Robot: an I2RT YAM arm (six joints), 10 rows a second.
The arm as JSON. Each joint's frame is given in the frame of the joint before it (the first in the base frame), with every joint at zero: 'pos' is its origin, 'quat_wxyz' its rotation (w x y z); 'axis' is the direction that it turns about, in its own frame. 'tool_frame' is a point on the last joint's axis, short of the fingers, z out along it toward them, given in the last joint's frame.
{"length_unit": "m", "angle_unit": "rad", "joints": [
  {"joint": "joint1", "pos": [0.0, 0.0, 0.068], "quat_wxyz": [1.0, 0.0, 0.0, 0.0], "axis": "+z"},
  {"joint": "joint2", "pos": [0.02, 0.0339, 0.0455], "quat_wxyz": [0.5, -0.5, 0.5, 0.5], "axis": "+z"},
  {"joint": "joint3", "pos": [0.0, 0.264, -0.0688], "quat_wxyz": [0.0, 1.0, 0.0, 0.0], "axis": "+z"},
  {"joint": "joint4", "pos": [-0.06, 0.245, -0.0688], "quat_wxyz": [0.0, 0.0, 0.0, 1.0], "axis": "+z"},
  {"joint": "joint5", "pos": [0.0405, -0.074, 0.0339], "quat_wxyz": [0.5, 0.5, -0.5, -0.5], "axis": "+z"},
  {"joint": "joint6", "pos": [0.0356, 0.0, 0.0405], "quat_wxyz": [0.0, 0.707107, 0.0, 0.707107], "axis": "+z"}
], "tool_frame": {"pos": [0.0, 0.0, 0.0], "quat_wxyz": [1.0, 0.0, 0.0, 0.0]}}
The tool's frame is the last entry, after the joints.
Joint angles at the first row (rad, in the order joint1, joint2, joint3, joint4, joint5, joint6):
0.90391 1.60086 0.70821 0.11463 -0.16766 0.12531
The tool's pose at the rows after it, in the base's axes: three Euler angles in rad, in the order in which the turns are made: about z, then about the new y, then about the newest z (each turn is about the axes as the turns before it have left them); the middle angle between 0 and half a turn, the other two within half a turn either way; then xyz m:
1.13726 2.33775 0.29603 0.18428 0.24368 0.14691
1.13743 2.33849 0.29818 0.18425 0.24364 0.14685
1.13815 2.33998 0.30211 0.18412 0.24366 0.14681
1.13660 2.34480 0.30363 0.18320 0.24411 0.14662
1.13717 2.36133 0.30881 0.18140 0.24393 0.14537
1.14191 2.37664 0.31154 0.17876 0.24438 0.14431
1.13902 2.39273 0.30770 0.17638 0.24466 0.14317
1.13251 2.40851 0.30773 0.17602 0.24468 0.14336
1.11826 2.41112 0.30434 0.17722 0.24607 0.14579
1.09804 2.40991 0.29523 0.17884 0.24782 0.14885
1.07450 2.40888 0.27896 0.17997 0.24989 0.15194
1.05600 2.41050 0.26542 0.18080 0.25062 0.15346
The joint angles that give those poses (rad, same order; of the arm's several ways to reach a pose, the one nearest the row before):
0.90391 1.60085 0.70552 0.11465 -0.16727 0.13257
0.90391 1.60089 0.70555 0.11389 -0.16728 0.13447
0.90428 1.60087 0.70592 0.11197 -0.16728 0.13790
0.90809 1.60086 0.70667 0.10702 -0.16271 0.14247
0.91306 1.60089 0.70669 0.09101 -0.15698 0.14820
0.92144 1.60051 0.70669 0.07574 -0.15202 0.15125
0.92945 1.60048 0.70666 0.06086 -0.14211 0.15315
0.93139 1.60049 0.71317 0.03950 -0.13408 0.15737
0.93215 1.60048 0.72576 0.02575 -0.12378 0.16500
0.93289 1.60047 0.73986 0.01469 -0.11006 0.17185
0.93597 1.60048 0.75400 0.00361 -0.09250 0.17568
0.93669 1.60049 0.76160 -0.00436 -0.07956 0.17641

